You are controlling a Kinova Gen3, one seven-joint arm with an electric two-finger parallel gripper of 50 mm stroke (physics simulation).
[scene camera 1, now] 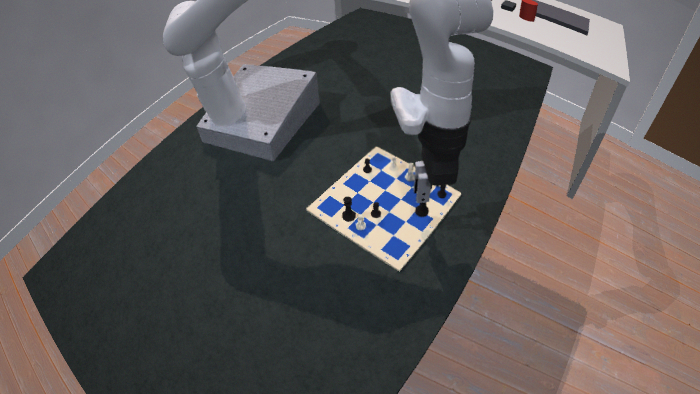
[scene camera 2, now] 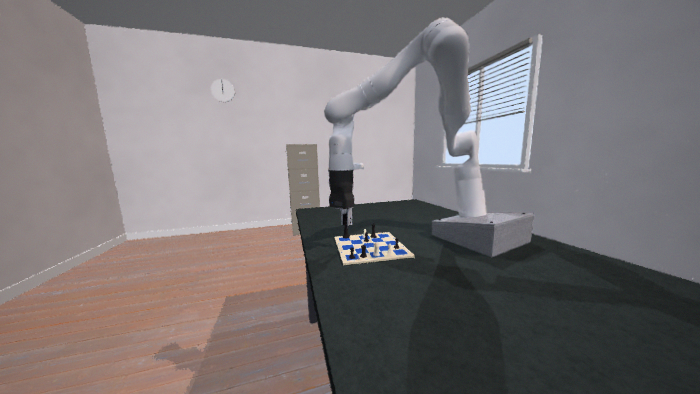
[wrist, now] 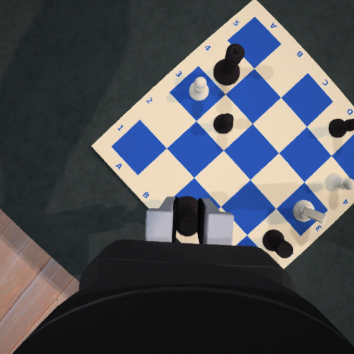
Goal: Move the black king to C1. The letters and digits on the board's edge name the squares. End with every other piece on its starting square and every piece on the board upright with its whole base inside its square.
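Frame: origin at the arm's base, x right, y up, z back, level; metres.
Seen in the pictures: gripper, fingertip midpoint: (scene camera 1: pixel 421 196) (scene camera 2: pixel 346 224); arm's base, link origin: (scene camera 1: pixel 228 112) (scene camera 2: pixel 472 215).
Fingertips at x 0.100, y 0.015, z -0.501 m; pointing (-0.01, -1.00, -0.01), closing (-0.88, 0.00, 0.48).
Observation:
Offsets run from my fingertips to a thing's top centre. "*": to the spot under its first point.
My gripper (scene camera 1: pixel 422 198) (scene camera 2: pixel 346 223) (wrist: pixel 187 213) is shut on the black king {dx -0.003, dy +0.021, dz -0.005 m} (scene camera 1: pixel 422 209) (scene camera 2: pixel 346 233) (wrist: pixel 188 212). The king hangs upright a little above the board {* dx +0.096, dy -0.077, dz -0.003 m} (scene camera 1: pixel 400 265) (wrist: pixel 103 145), roughly over C1, which shows as a blue square {* dx -0.002, dy -0.077, dz -0.006 m} (scene camera 1: pixel 420 223) (wrist: pixel 193 188). The fingers and the king cover part of C1 in the wrist view. The base looks raised off the square; its exact height is hard to judge.
A black pawn {dx -0.085, dy -0.045, dz -0.025 m} (scene camera 1: pixel 442 192) (scene camera 2: pixel 352 254) stands on E1, close behind the gripper; a black piece (wrist: pixel 274 241) stands on E2. A white piece (wrist: pixel 301 211) is on E3, another (wrist: pixel 335 182) on E4. Black pawn (wrist: pixel 223 123) is on B3, white pawn (wrist: pixel 199 90) on A3, tall black piece (wrist: pixel 227 72) on A4.

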